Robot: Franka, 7 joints.
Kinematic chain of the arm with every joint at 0, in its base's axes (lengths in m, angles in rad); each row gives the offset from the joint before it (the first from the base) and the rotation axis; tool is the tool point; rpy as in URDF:
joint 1: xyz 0 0 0.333 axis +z
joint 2: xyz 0 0 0 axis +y
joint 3: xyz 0 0 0.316 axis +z
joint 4: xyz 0.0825 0 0 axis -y
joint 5: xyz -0.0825 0 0.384 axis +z
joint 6: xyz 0 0 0 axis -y
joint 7: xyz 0.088 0 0 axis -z
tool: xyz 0 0 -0.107 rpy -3.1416 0 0
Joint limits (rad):
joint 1: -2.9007..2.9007
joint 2: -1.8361..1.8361
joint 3: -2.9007..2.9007
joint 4: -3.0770..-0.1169
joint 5: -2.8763..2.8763
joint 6: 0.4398..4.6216
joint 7: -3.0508..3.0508
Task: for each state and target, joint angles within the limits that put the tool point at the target. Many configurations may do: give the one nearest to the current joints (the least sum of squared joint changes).
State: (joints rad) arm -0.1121 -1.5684 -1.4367 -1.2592 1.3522 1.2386 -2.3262
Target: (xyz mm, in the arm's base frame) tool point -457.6 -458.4 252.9
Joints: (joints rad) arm -0.1154 -1.8361 -1.7682 -1.4431 1.2465 1.1352 -2.3262
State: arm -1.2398 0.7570 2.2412 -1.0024 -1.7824 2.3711 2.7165
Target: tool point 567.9 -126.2 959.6
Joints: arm -0.6292 0.8479 2.0776 -0.5047 -1.8836 2.3741 2.7165
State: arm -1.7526 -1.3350 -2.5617 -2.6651 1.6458 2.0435 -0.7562
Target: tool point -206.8 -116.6 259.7
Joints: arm -1.7696 -1.4731 -2.3962 -3.0770 1.2424 1.6668 -0.7562
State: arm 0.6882 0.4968 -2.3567 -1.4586 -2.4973 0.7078 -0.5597
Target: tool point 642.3 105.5 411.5
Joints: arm 0.8735 1.4858 -1.5221 -1.6157 -2.6808 0.4926 -0.5597
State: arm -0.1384 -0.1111 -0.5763 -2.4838 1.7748 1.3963 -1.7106
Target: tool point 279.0 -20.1 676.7
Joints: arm -0.0107 -0.7730 -0.3467 -2.4754 1.7102 1.1199 -1.7106
